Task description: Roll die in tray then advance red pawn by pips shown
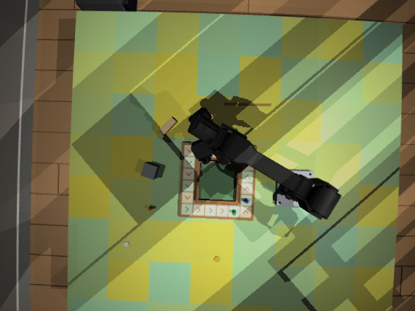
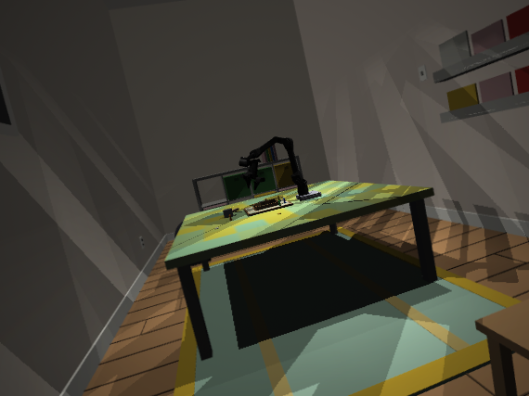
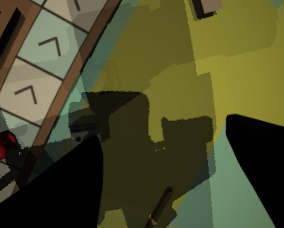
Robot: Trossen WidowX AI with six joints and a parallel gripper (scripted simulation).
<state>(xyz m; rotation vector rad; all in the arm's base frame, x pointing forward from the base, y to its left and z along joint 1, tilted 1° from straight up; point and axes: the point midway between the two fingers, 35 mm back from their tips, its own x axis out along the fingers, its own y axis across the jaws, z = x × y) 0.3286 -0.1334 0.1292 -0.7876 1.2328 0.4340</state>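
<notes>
My gripper tip is 50 mm past the die and 110 mm above it. From my gripper tip the other things lie so: yellow pawn: 170 mm behind, 50 mm to the left, 100 mm below; then red pawn: 80 mm behind, 60 mm to the left, 100 mm below; then wooden block: 150 mm ahead, 10 mm to the right, 120 mm below.
</notes>
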